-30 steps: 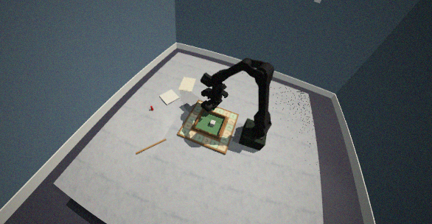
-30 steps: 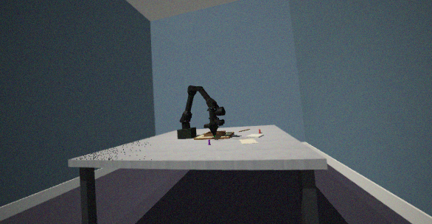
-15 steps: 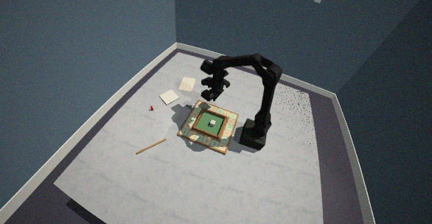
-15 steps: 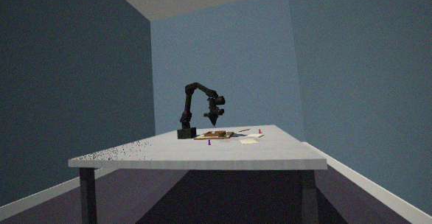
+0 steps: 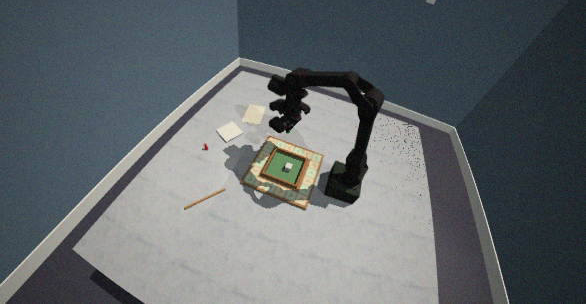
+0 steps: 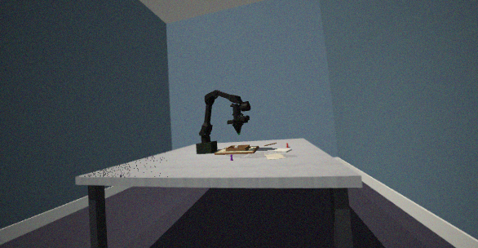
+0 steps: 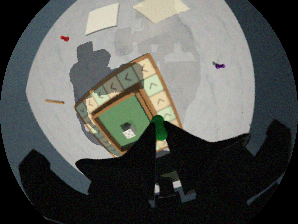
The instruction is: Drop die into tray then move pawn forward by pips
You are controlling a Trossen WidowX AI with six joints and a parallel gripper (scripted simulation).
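Right now the green dice tray is 3 cm behind my gripper tip, 10 cm to the left of it and 13 cm below it. The rest, counted from my gripper tip: pale die (4 cm behind, 10 cm to the left, 11 cm below); green pawn (1 cm above); purple pawn (2 cm behind, 24 cm to the right, 12 cm below).
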